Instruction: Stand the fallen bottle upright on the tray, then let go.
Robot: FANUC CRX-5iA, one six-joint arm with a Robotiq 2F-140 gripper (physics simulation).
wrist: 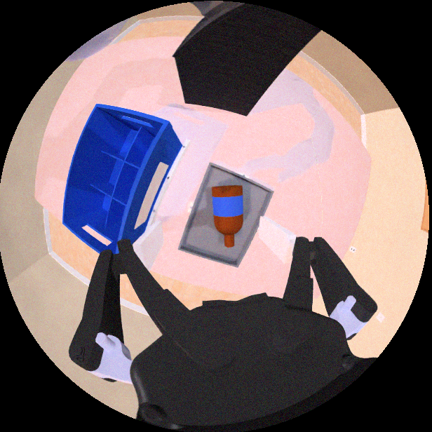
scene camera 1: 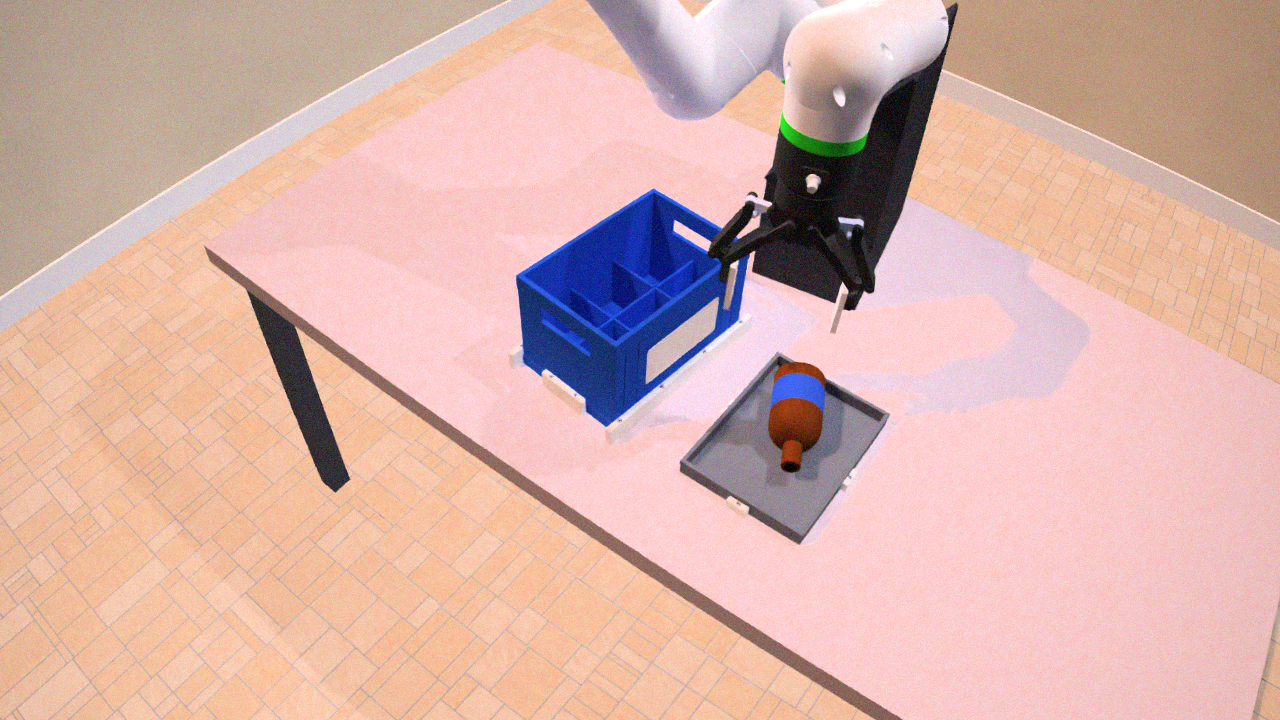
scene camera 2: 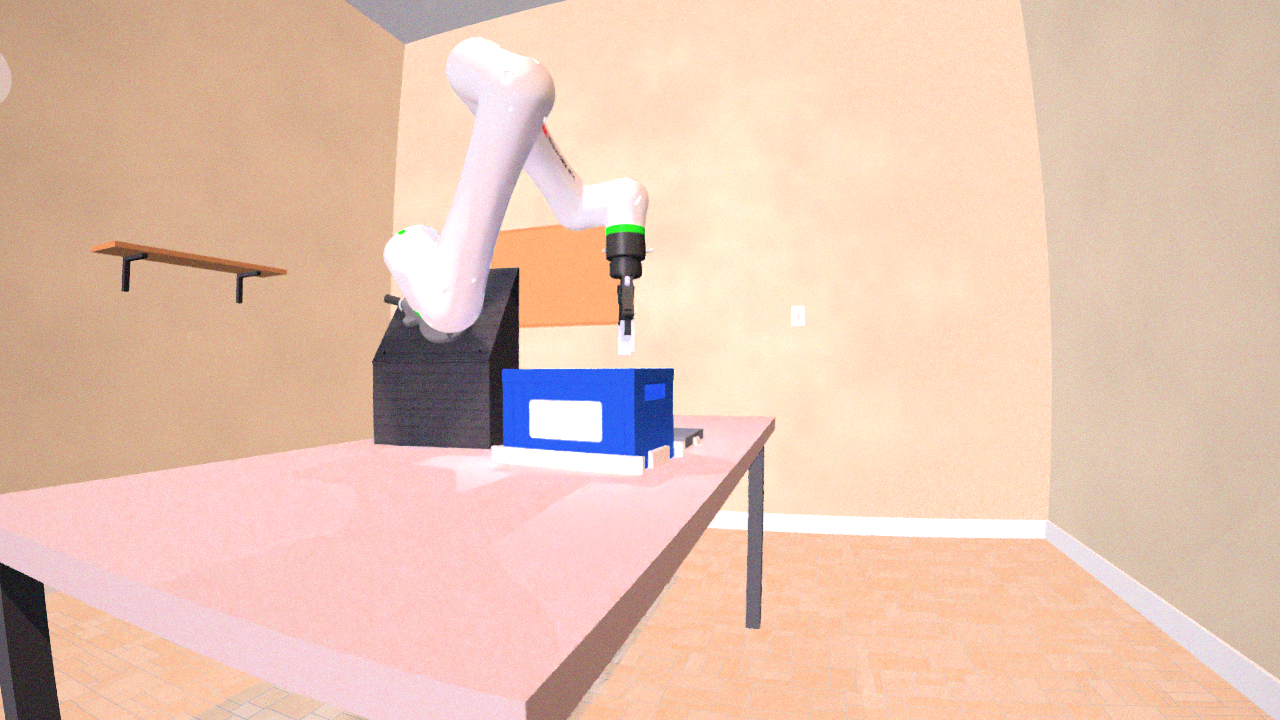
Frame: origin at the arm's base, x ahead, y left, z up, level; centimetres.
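Where they show: gripper, fingertip midpoint: (scene camera 1: pixel 780 313) (scene camera 2: pixel 625 353).
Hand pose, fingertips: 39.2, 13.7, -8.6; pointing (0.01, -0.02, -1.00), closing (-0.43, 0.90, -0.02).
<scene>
Each offset is from my fingertips to the top centre of the thing, as dx, dy, dz. "*": to the spot under its first point.
A brown bottle {+0.4, +5.8, -12.9} (scene camera 1: pixel 795 415) (wrist: pixel 228 215) with a blue band lies on its side on the grey tray {* +14.0, +6.5, -18.2} (scene camera 1: pixel 741 494) (wrist: pixel 189 249). In scene camera 1 its neck points toward the front of the table. In scene camera 2 an edge of the tray {* +14.6, +0.6, -18.5} (scene camera 2: pixel 688 436) shows behind the crate, and the bottle does not show. My gripper (scene camera 1: pixel 782 308) (scene camera 2: pixel 625 349) (wrist: pixel 212 229) points down, open and empty, well above the table. In the wrist view the bottle shows between and beyond the two fingertips, apart from them.
A blue crate {+1.4, -22.1, -3.3} (scene camera 1: pixel 565 383) (scene camera 2: pixel 569 385) (wrist: pixel 172 145) with inner dividers stands beside the tray, held by low white blocks. The black robot stand (scene camera 1: pixel 904 143) (scene camera 2: pixel 429 402) (wrist: pixel 235 60) rises at the back of the table. Small white blocks also sit against the tray's sides.
</scene>
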